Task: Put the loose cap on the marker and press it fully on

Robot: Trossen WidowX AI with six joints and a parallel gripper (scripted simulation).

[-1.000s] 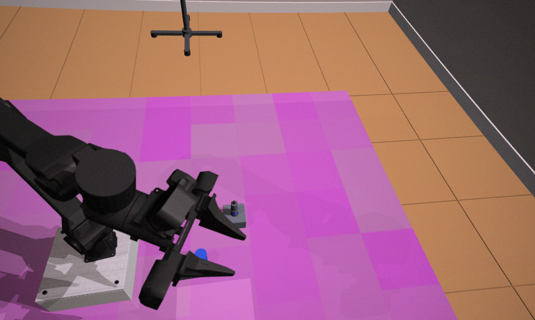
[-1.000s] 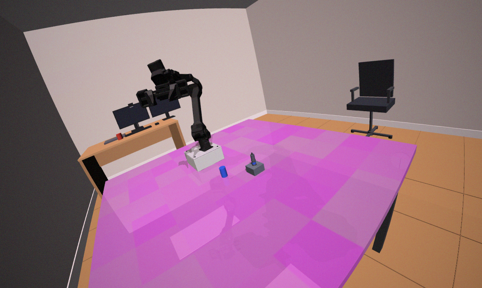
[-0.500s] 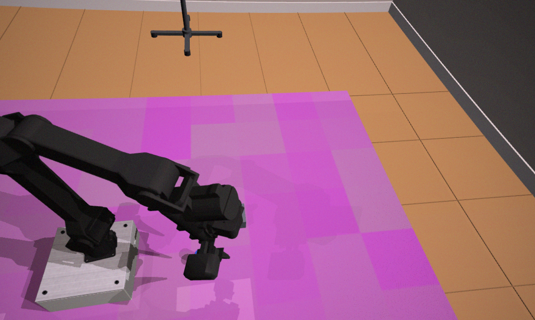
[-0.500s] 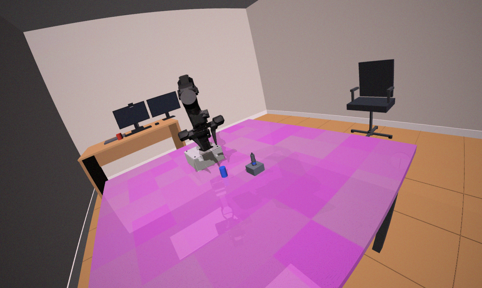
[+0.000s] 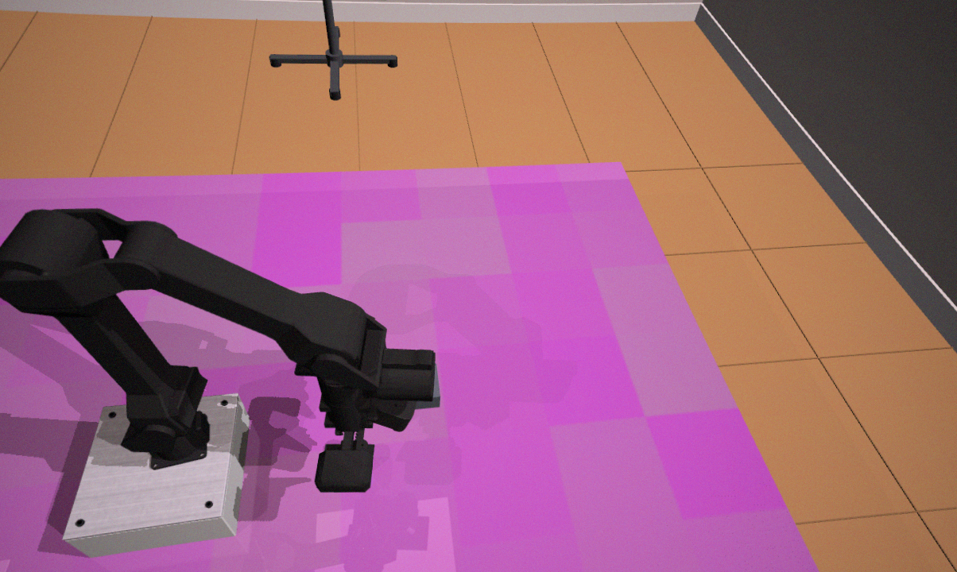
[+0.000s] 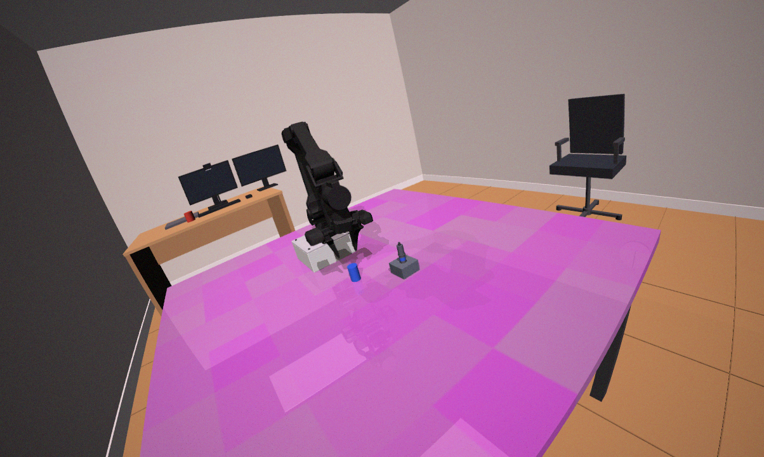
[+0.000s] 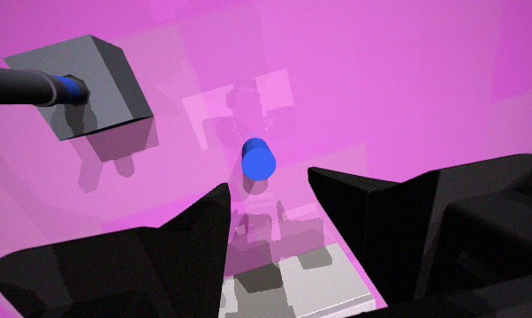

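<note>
My gripper tip is now 7 cm above the blue marker cap. From my gripper tip the other things lie so: holder block: 11 cm to the left, 11 cm ahead, 7 cm below.
</note>
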